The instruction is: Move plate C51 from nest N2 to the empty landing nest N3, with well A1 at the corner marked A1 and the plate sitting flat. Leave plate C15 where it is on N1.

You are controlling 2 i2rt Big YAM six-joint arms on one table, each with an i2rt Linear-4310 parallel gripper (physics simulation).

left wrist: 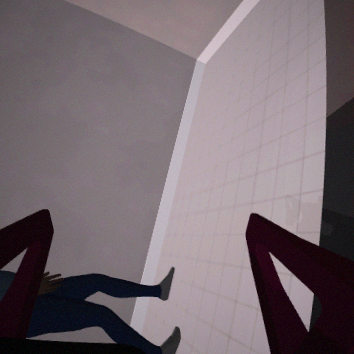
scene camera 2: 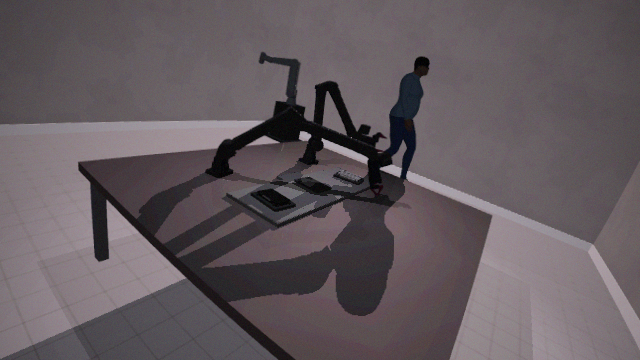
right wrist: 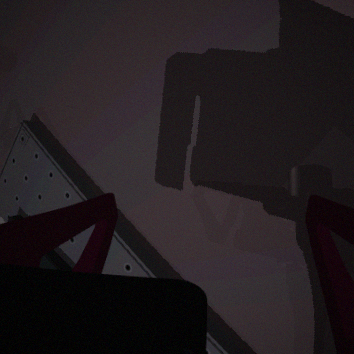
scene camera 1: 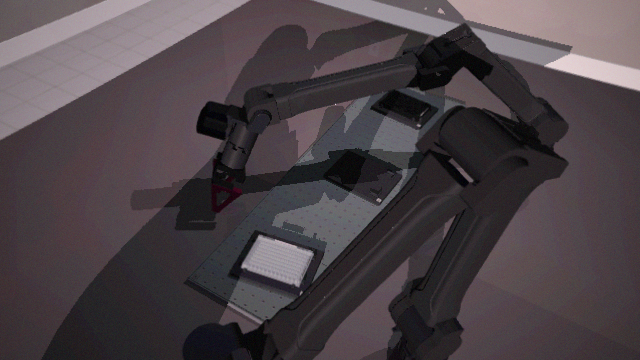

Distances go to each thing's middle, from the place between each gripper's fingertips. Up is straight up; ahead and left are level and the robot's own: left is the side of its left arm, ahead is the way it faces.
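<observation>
The well plate (scene camera 1: 269, 257) has my right hand 21 cm past it and 4 cm to the right of it.
From my left hand, the well plate is 170 mm below, 20 mm ahead and 430 mm to the right.
</observation>
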